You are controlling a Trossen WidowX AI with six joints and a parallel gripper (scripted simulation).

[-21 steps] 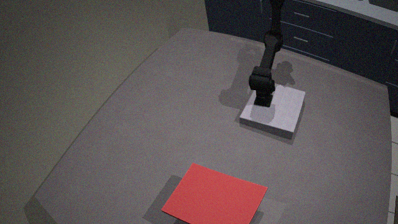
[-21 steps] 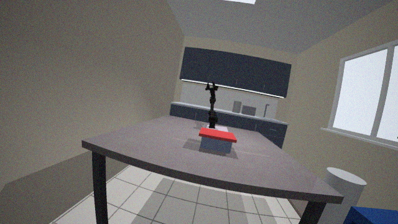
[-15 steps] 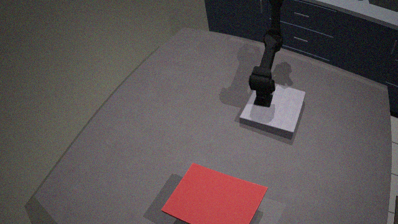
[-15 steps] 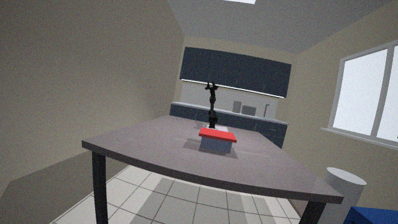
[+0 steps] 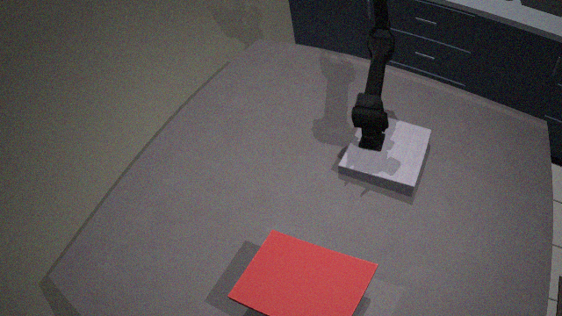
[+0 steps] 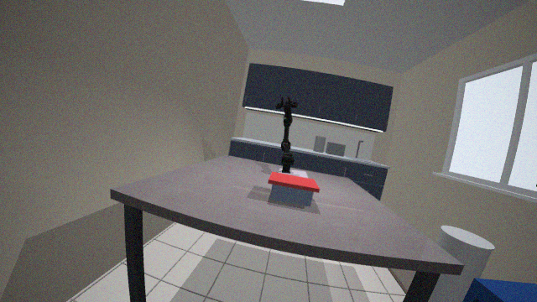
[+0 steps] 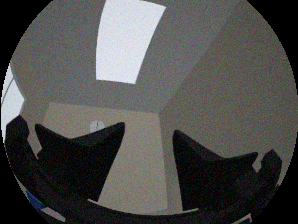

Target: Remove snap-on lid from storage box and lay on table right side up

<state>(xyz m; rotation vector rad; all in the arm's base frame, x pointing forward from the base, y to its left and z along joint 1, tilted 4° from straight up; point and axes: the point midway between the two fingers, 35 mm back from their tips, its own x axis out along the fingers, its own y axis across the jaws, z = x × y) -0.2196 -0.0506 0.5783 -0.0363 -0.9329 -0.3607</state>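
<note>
Now: gripper tip 650 mm short of the red lid, 550 mm above it and 100 mm to the right of it. Round my gripper tip: blue-grey box 650 mm ahead, 590 mm below, 100 mm to the left.
</note>
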